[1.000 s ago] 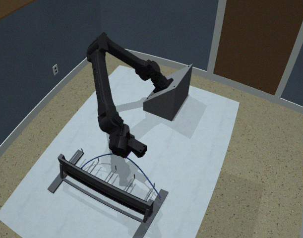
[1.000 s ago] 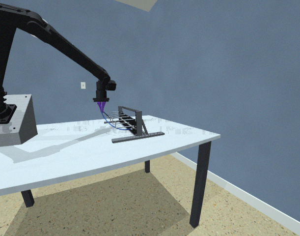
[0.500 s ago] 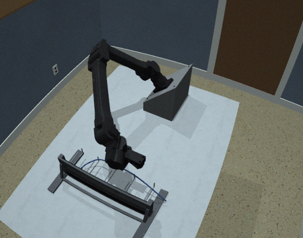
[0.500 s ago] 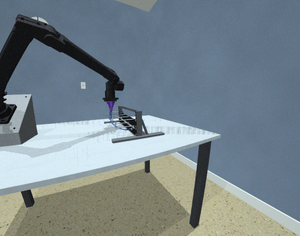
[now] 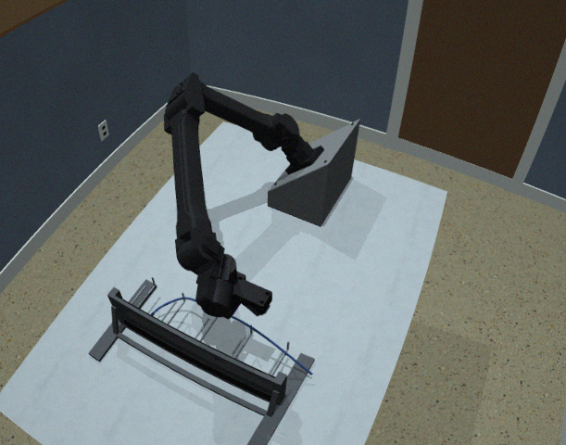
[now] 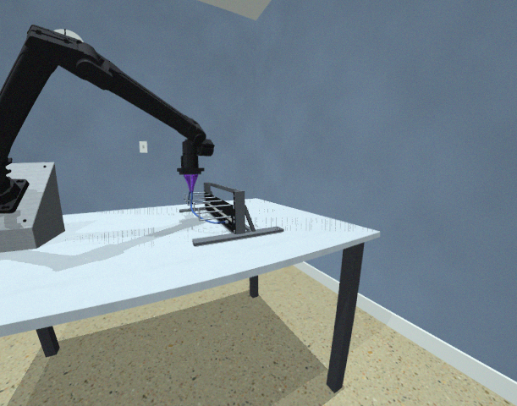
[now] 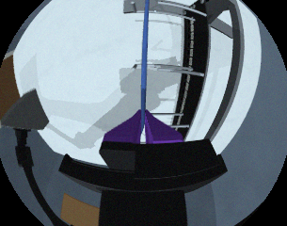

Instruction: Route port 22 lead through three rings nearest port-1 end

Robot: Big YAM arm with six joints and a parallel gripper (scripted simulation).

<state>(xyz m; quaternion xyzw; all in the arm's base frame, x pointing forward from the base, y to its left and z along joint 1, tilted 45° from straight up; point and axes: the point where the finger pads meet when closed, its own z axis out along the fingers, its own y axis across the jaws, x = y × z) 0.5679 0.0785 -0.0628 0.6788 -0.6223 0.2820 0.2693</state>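
My gripper is now 110 mm short of the dark rack, 60 mm above it and 40 mm to the left of it.
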